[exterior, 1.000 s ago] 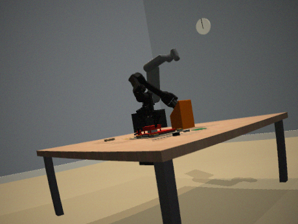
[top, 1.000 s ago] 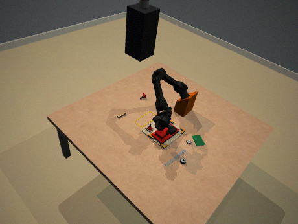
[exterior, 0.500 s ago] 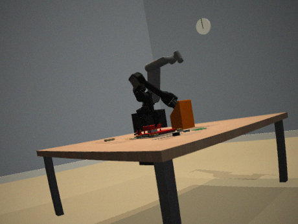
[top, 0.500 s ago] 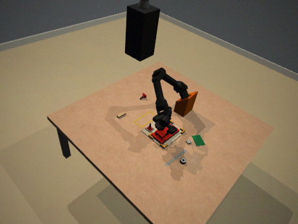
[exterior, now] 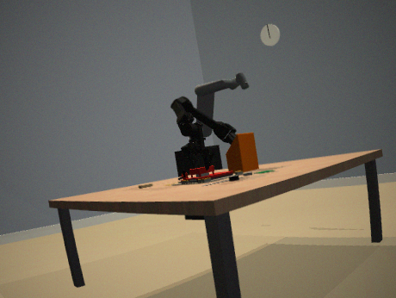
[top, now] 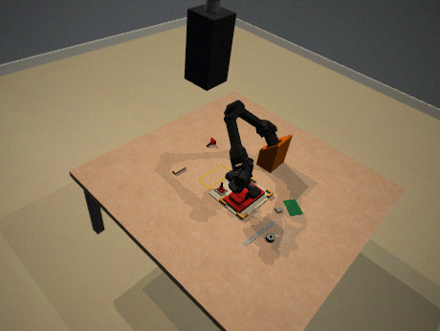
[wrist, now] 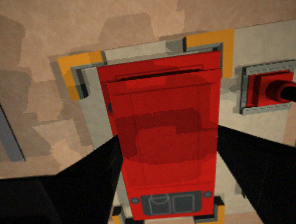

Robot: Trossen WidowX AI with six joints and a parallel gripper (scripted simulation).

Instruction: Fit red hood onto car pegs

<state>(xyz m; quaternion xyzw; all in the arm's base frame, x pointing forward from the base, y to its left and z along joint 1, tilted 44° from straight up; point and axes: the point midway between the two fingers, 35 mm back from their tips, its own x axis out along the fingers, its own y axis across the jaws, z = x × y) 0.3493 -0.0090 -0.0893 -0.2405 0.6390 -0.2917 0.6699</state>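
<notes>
My gripper tip is now 1 cm below the red hood. The rest, counted from my gripper tip: black ring: 24 cm to the left, 7 cm ahead, 4 cm below; then grey strip: 19 cm to the left, 7 cm ahead, 5 cm below; then grey engine block: 3 cm below.
</notes>
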